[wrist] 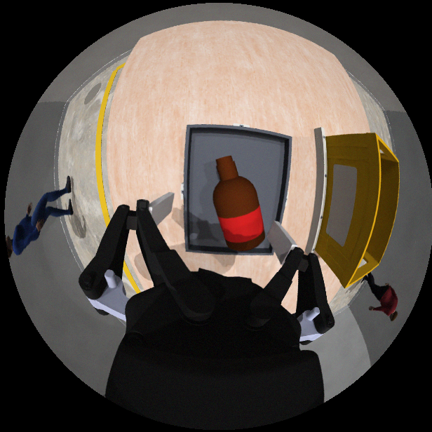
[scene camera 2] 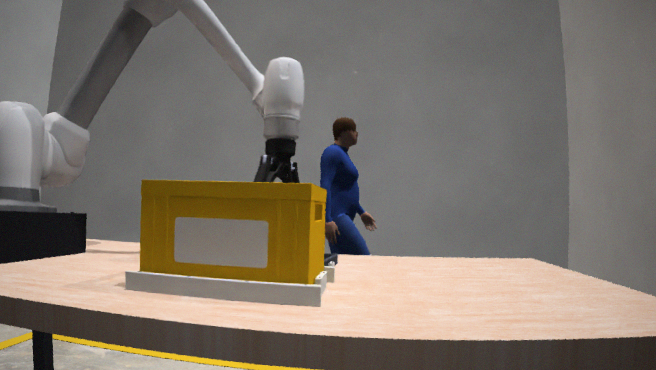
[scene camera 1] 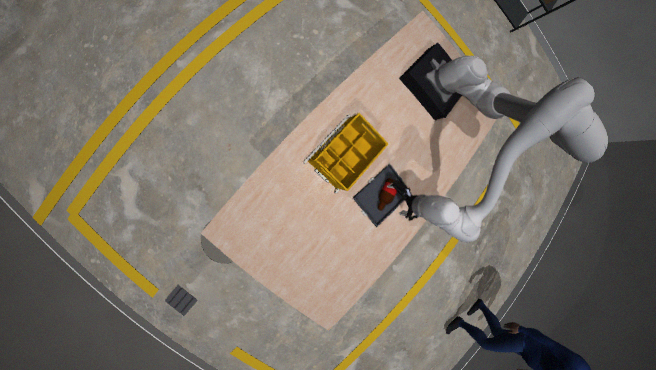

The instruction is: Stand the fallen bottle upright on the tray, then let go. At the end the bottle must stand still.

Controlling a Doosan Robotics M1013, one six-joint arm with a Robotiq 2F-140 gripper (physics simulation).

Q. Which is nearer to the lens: the brown bottle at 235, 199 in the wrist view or the yellow divided crate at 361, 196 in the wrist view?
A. The brown bottle.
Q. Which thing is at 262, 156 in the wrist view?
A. A dark grey tray.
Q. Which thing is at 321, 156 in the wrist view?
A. A pale rail.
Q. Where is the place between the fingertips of my gripper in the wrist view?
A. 222, 215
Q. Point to a dark grey tray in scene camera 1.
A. At 367, 198
